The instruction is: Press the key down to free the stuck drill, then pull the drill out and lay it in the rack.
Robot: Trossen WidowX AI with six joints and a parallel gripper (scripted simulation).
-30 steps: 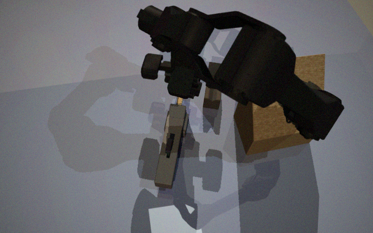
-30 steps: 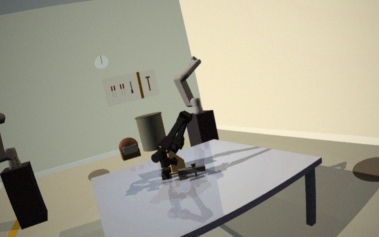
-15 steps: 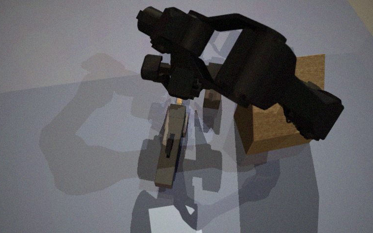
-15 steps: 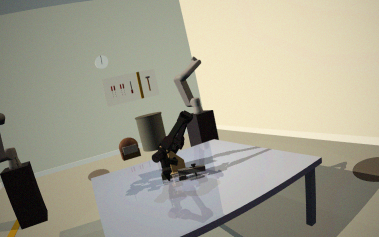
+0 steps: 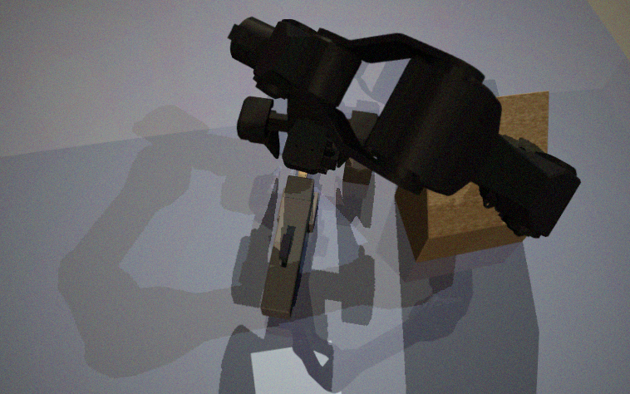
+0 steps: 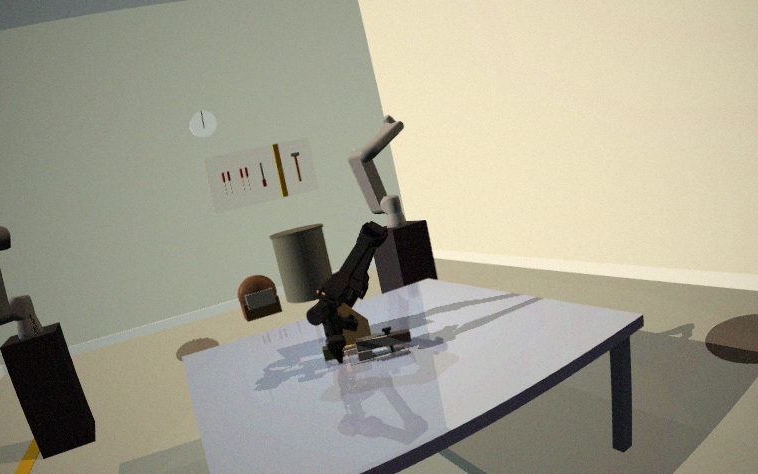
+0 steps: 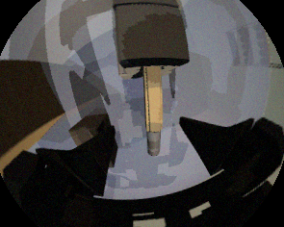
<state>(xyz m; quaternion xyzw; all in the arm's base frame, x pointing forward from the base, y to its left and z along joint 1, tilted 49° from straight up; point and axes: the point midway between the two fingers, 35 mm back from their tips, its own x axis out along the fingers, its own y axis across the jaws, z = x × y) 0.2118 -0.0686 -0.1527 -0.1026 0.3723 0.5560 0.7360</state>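
Right now the drill is 2 cm ahead of my gripper tip, 4 cm to the left of it and 3 cm above it. The rest, counted from my gripper tip: dark key: 8 cm ahead, 15 cm to the left, 3 cm above; rack: 8 cm behind, 2 cm to the left.
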